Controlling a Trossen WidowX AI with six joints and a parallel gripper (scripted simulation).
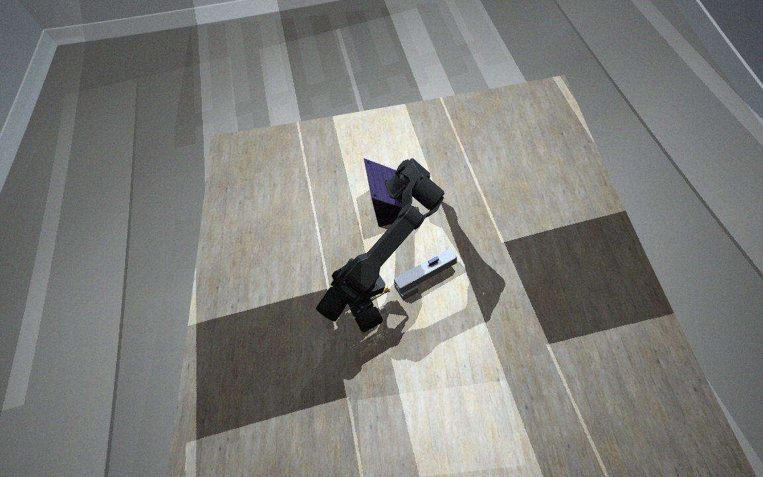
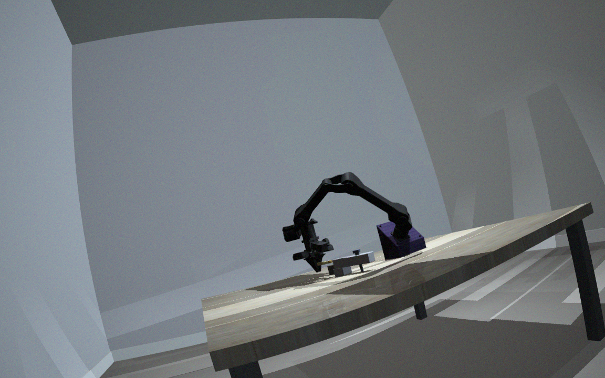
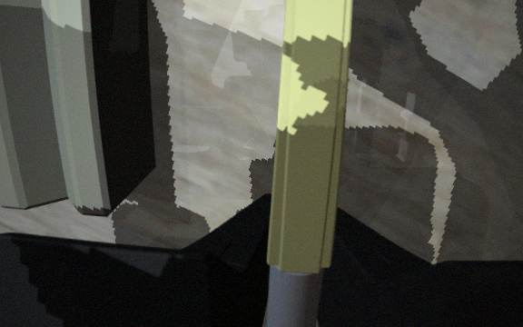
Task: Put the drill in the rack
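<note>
Now: gripper tip 1 cm past the drill, 4 cm to the right of it and 3 cm below it. Also, from my gripper tip: rack: 8 cm behind, 2 cm to the left, 1 cm below; dark key: 6 cm behind, 23 cm to the left, 2 cm above; grey housing block: 5 cm behind, 19 cm to the left, 1 cm above.
</note>
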